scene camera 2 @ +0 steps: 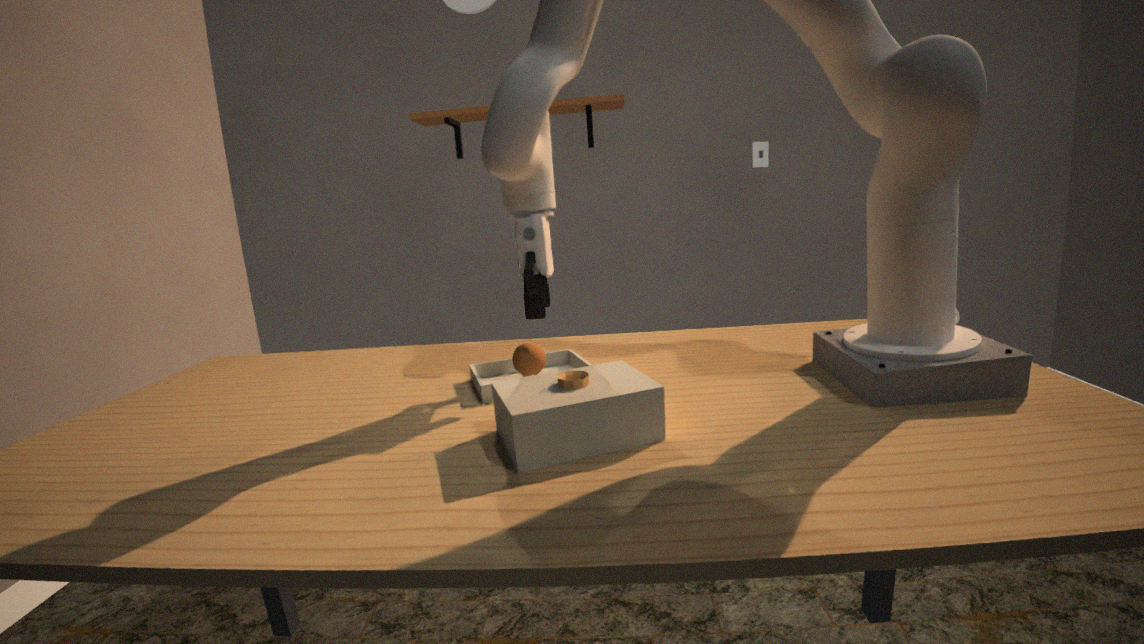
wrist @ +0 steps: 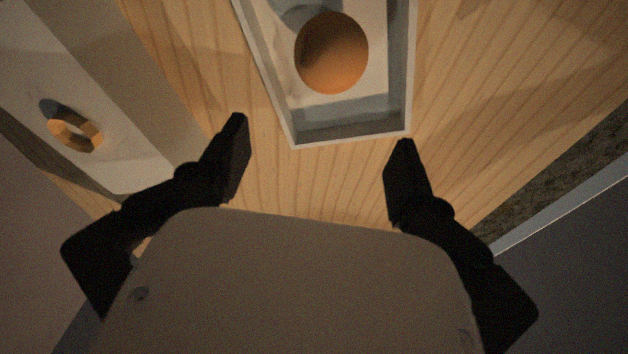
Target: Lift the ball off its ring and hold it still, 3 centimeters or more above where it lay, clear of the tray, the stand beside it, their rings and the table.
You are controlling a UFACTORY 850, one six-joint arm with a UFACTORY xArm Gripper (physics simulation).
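An orange ball [scene camera 2: 528,359] [wrist: 331,53] rests inside the shallow pale tray [scene camera 2: 483,389] [wrist: 412,60]. The ring under the ball is hidden. My gripper [scene camera 2: 535,316] [wrist: 320,144] is open and empty. In the scene view it hangs above the ball and the tray, with a gap between the fingertips and the ball. In the wrist view the ball shows ahead of the fingertips, beyond the line between them. The pale block-shaped stand [scene camera 2: 588,424] [wrist: 117,170] is beside the tray, with an orange ring [scene camera 2: 573,384] [wrist: 88,144] on its top.
The stand is nearer the scene camera than the tray and hides part of it. The wooden table [scene camera 2: 320,512] [wrist: 320,185] carries both. The arm's base block [scene camera 2: 944,380] is at the right. A wall shelf [scene camera 2: 596,104] shows behind the arm.
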